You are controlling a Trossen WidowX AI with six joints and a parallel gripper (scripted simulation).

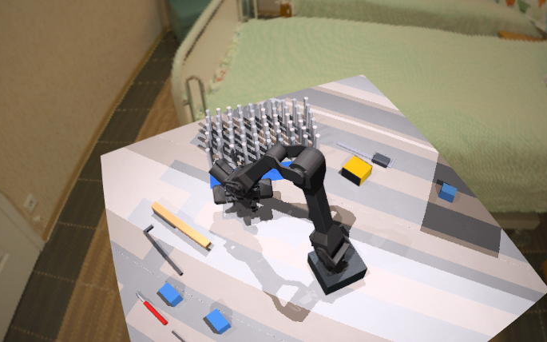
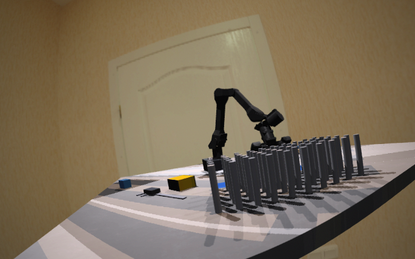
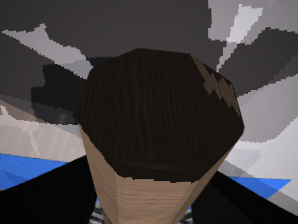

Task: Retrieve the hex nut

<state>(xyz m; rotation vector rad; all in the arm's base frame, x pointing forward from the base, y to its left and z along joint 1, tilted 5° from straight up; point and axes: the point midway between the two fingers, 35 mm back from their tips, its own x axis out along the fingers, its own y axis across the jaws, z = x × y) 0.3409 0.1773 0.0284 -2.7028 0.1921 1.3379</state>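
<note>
The blue taped strip lies 9 cm ahead of my gripper tip, 10 cm to the right of it and 3 cm below it. The rest, counted from my gripper tip: brown-handled tool 10 cm ahead, 2 cm to the right; hex nut 26 cm ahead, 4 cm to the right, 3 cm below; red-handled tool 30 cm behind, 40 cm to the left, 2 cm below.
</note>
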